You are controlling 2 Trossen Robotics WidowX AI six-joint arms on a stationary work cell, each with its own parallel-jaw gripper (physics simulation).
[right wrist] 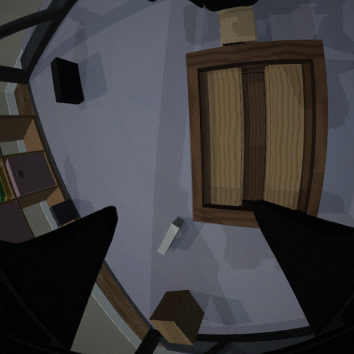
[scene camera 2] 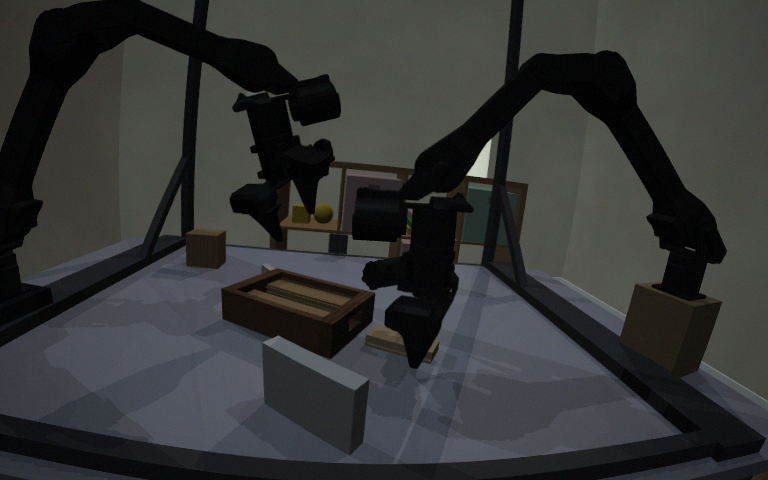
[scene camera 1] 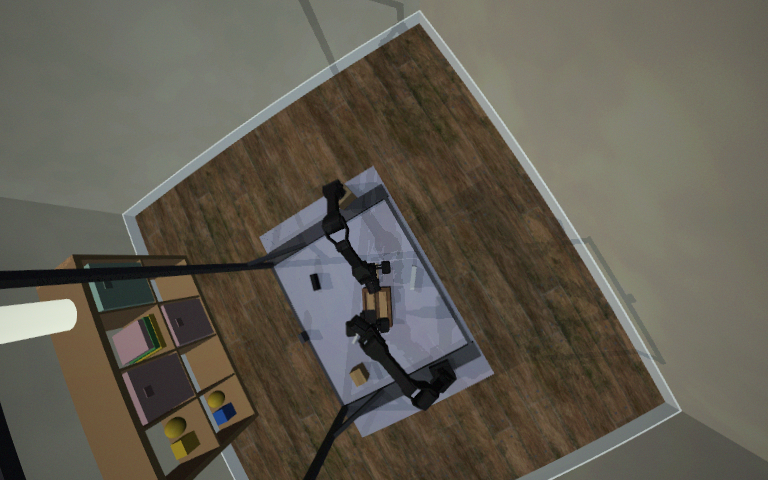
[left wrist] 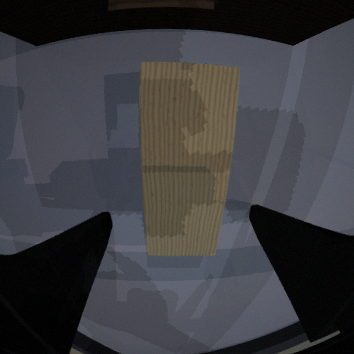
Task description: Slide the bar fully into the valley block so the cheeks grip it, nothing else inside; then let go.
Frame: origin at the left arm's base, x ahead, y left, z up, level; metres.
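Where they show: left gripper, fingertip midpoint: [scene camera 2: 422,352] [left wrist: 181,215]; right gripper, fingertip midpoint: [right wrist: 185,210] [scene camera 2: 296,226]; left arm's base, link origin: [scene camera 2: 678,292] [scene camera 1: 338,192]; right arm's base, link origin: [scene camera 1: 442,374].
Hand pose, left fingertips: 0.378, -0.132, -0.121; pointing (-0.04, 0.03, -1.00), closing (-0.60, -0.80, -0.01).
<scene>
Each offset is from my left fingertips to the top centre of the thing, as dx, dy, dz. "spot": to the spot under its first point.
The light wooden bar @[+0.023, -0.020, +0.015] [scene camera 2: 379,337] [left wrist: 185,125] [right wrist: 237,25] lies flat on the table, apart from the valley block's slotted end wall. The valley block @[+0.161, -0.119, +0.050] [scene camera 1: 390,308] [scene camera 2: 271,322] [right wrist: 320,125] is a dark brown frame with two light cheeks @[spot: +0.142, -0.145, +0.038] [right wrist: 225,140] @[spot: +0.178, -0.094, +0.038] [right wrist: 284,135] and a dark gap between them. My left gripper [left wrist: 181,215] is open and empty, low over the bar, with a finger to each side of the bar in the left wrist view. My right gripper [scene camera 2: 295,226] [right wrist: 185,210] is open and empty, above the block's far end in scene camera 2. My left arm hides the bar in scene camera 1.
An upright grey slab @[+0.172, +0.116, +0.073] [scene camera 1: 412,277] [scene camera 2: 311,390] stands in front of the block in scene camera 2. A wooden cube @[+0.352, -0.416, +0.074] [scene camera 1: 359,374] [scene camera 2: 205,249] [right wrist: 179,315], a small white piece @[+0.203, -0.312, +0.024] [right wrist: 170,237] and a black box @[-0.151, -0.283, +0.050] [scene camera 1: 315,281] [right wrist: 67,82] are on the table.
</scene>
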